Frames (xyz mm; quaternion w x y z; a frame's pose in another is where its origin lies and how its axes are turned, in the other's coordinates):
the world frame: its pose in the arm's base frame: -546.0 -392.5 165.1 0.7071 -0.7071 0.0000 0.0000
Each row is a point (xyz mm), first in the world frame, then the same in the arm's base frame.
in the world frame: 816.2 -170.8 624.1
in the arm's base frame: 270.2 231.6 335.9
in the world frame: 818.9 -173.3 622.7
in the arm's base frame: 272.9 230.2 338.4
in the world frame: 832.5 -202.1 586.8
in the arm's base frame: 286.5 194.3 367.2
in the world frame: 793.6 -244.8 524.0
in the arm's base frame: 247.6 131.5 409.9
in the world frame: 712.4 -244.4 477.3
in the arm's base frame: 166.4 84.8 409.5
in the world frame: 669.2 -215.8 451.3
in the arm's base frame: 123.2 58.8 380.9
